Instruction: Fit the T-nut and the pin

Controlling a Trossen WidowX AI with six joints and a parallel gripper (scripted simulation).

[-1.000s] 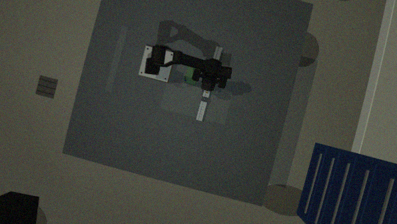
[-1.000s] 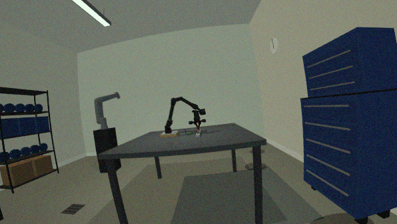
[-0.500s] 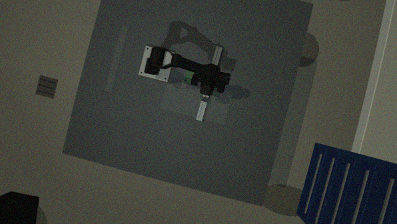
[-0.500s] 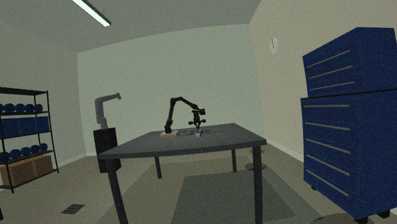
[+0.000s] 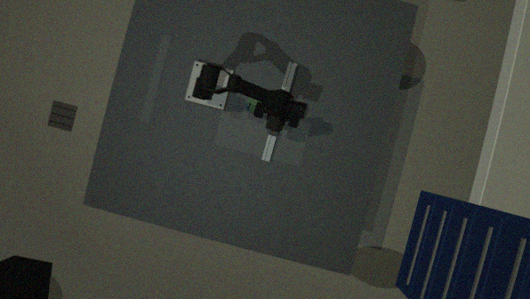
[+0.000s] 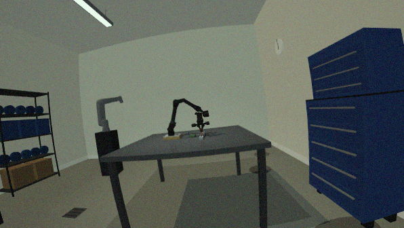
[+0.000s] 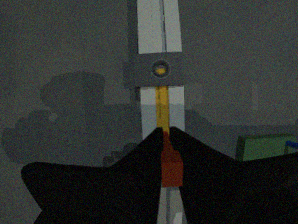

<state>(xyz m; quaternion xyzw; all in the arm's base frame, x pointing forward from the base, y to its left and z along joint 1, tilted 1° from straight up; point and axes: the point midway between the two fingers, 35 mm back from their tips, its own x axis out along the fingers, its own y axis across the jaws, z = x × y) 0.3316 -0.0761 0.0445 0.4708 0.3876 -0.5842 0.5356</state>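
The blue pin lies 130 mm behind my gripper tip, 40 mm to the left of it and 20 mm below it. From my gripper tip the other things lie so: brass T-nut (20 mm to the right); then green tray (120 mm behind, 70 mm to the left, 40 mm below).
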